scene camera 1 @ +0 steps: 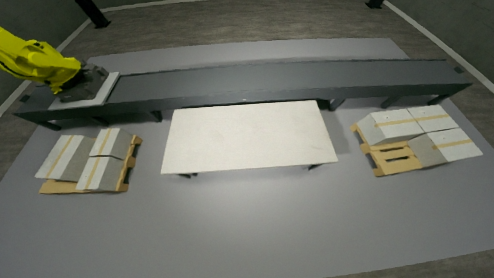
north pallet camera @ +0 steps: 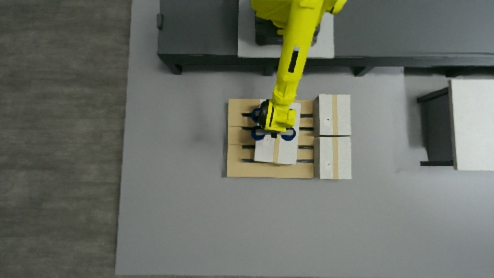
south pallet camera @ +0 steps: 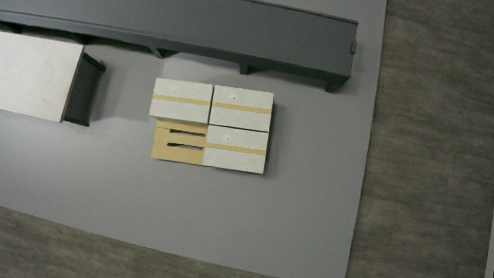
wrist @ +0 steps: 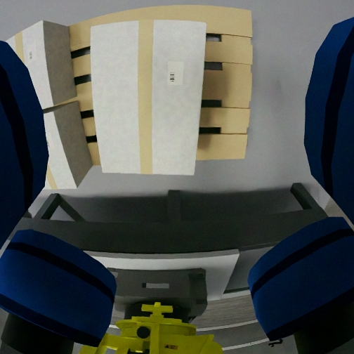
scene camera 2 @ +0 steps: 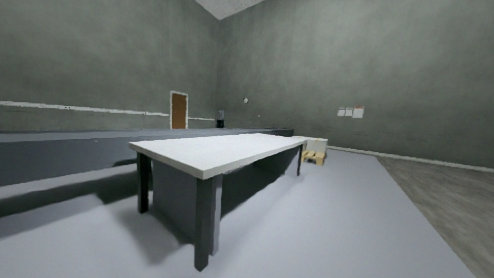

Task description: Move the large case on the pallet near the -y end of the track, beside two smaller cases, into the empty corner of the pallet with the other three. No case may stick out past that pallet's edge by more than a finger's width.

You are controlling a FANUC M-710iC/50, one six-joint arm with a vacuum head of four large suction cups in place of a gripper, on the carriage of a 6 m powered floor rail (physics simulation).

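The large case (scene camera 1: 52, 156) (north pallet camera: 265, 152) (wrist: 117, 100) lies slightly askew on the middle of its pallet (scene camera 1: 52, 188) (north pallet camera: 270, 171) (wrist: 227, 82). Two smaller cases (north pallet camera: 327, 115) (north pallet camera: 327, 159) stand in a row at one end. My vacuum head (north pallet camera: 273, 125) (wrist: 177, 200) is open. It hangs above the large case with a gap below the blue cups, offset toward the rail. It covers part of the case in the north pallet view. On the other pallet (scene camera 1: 382, 170) (south pallet camera: 175, 155), three cases (south pallet camera: 182, 101) (south pallet camera: 242, 108) (south pallet camera: 235, 150) surround the bare corner, at lower left in the south pallet view.
The white table (scene camera 1: 247, 140) (scene camera 2: 215, 147) (north pallet camera: 472, 125) (south pallet camera: 35, 75) stands between the two pallets, in front of the dark rail (scene camera 1: 280, 80) (south pallet camera: 250, 45). The rail's carriage plate (north pallet camera: 247, 45) is alongside the large case's pallet. Table legs (scene camera 2: 202, 225) stand on the grey mat.
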